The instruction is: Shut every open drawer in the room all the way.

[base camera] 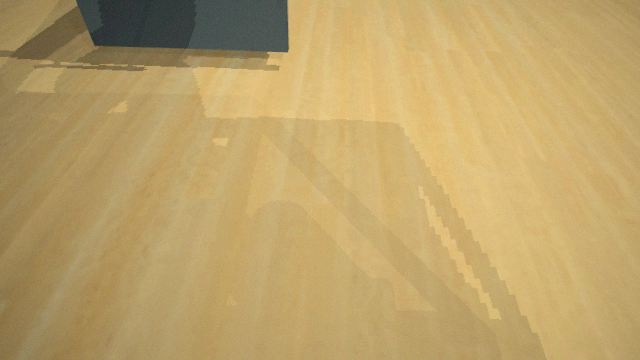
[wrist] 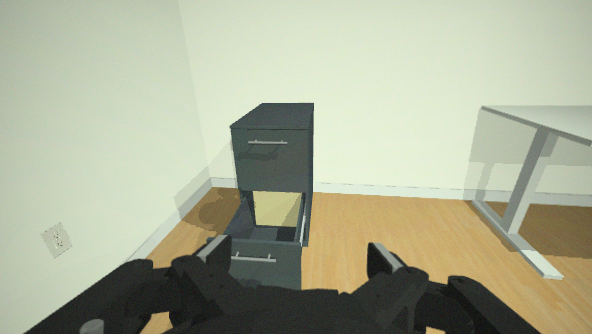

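Note:
A dark blue-grey two-drawer cabinet stands near the wall corner, left of centre in the wrist view. Its upper drawer is shut and has a silver bar handle. Its lower drawer is pulled out, with its inside showing and a silver handle on its front. In the base camera view the lower part of a dark front shows at the top left. My gripper is open, its fingers wide apart. The left finger overlaps the left end of the lower drawer's front in the view; the gripper's body hides the drawer's bottom.
A white desk with a grey metal leg and a long foot stands at the right. A wall with a power outlet runs along the left. Another wall stands behind the cabinet.

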